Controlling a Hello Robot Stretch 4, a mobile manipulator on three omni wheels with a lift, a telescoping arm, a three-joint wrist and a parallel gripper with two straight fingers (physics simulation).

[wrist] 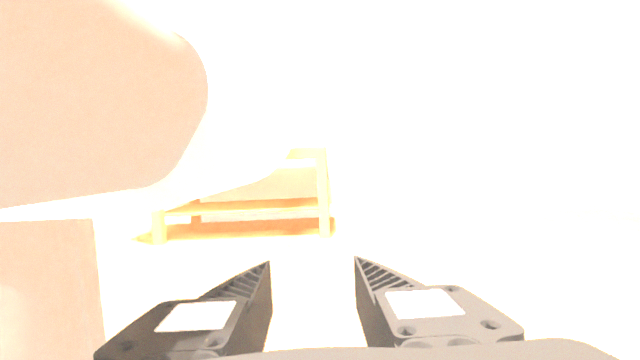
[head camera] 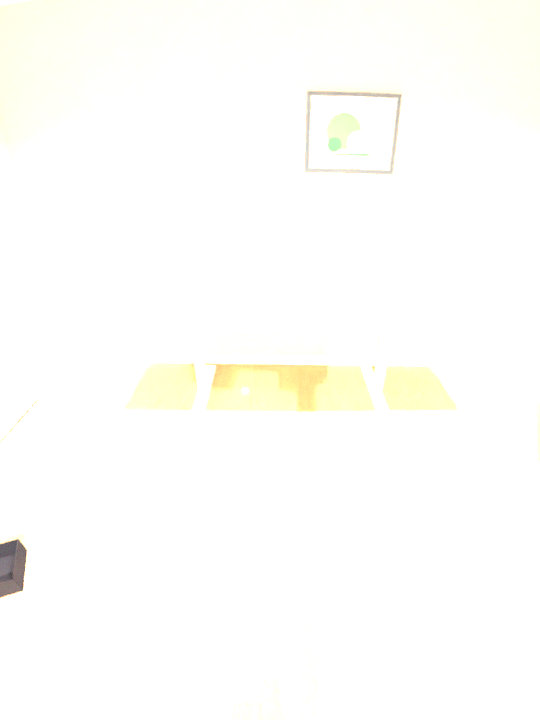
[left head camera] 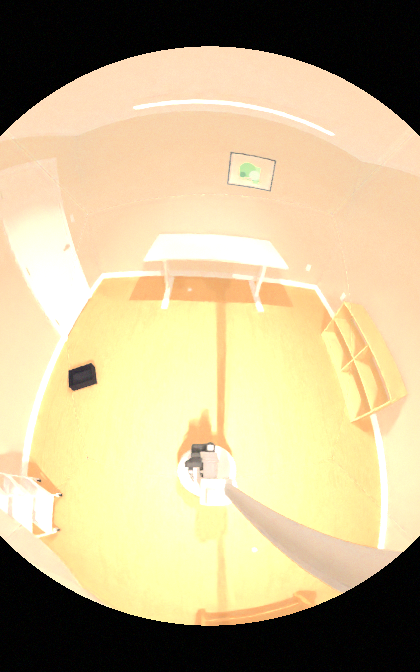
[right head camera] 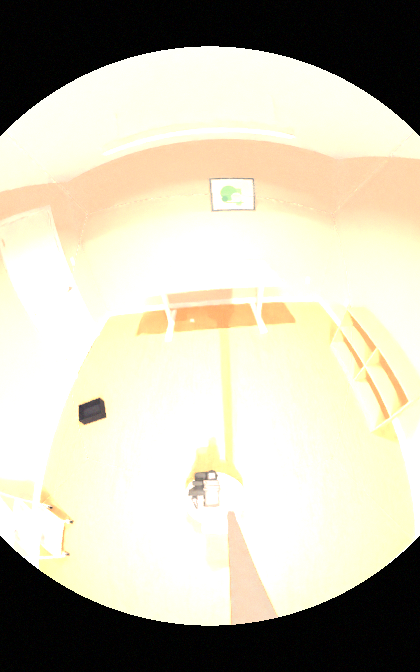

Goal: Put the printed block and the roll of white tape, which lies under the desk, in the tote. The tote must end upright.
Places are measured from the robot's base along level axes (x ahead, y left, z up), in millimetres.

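Pixels of known places: gripper, between the fingertips: (wrist: 313,283) (right head camera: 200,509).
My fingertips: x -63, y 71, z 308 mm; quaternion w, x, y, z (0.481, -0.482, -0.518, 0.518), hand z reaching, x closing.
Observation:
Behind a point stands the place of what it marks.
The tote (head camera: 19,568) {x 722, y 1142, z 26 mm} (left head camera: 82,377) (right head camera: 92,412) {x 678, y 1306, z -25 mm}, a black open box, stands upright on the floor at the left; the head camera view cuts it off. A tiny white spot, which looks like the roll of white tape (head camera: 245,390) {x 2128, y 295, z -3 mm} (left head camera: 189,289) (right head camera: 192,320) {x 2128, y 284, z -15 mm}, lies on the shaded floor under the white desk (left head camera: 215,248), between its legs. I cannot make out the printed block for certain; a small pale spot (left head camera: 254,549) lies on the floor behind the base in the left head view. My gripper (wrist: 313,283) {x -63, y 71, z 308 mm} is open, with nothing between its fingers, and is far from tape and tote.
A wooden shelf unit (left head camera: 376,345) stands along the right wall. A white cart (left head camera: 47,534) stands at the lower left. A low wooden table (wrist: 323,200) {x -1606, y 6, z 160 mm} shows beyond the fingers. A door (left head camera: 45,260) is at the left. Strong glare washes out much of the head and wrist views.

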